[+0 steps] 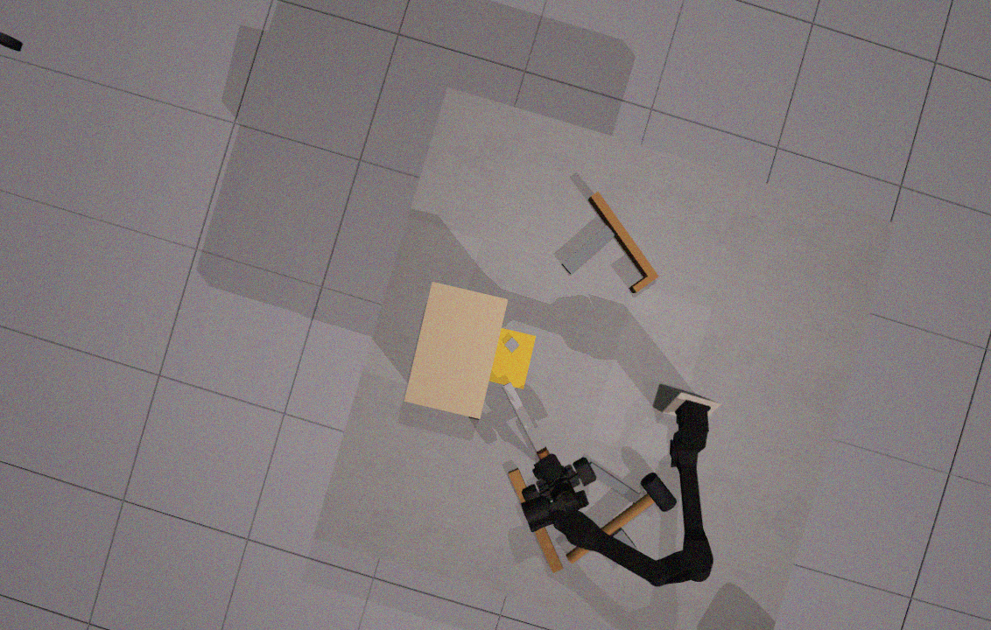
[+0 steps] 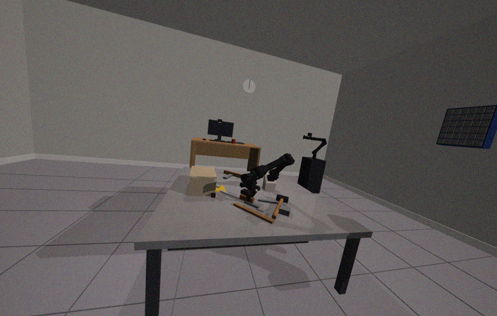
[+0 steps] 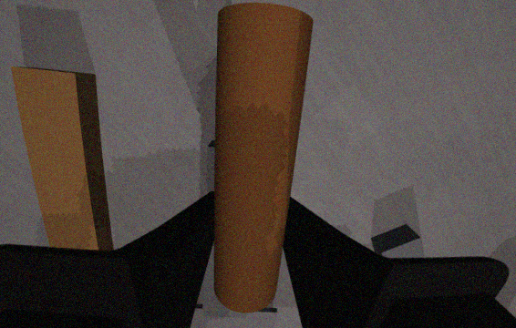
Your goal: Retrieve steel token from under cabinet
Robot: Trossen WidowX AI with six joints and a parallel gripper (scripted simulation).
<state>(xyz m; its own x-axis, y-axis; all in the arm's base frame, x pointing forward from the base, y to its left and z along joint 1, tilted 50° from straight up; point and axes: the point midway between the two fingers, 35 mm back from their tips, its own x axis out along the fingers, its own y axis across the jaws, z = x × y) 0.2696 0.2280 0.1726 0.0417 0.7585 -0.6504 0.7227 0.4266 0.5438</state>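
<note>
My gripper tip is 6 cm to the right of the grey l-shaped bracket, 5 cm past it and 1 cm above it. Also, from my gripper tip: grey block: 22 cm behind, 14 cm to the left; wooden stick: 14 cm to the left, 1 cm below, 1 cm ahead; grey steel token: 31 cm to the right, 21 cm ahead, 1 cm below.
</note>
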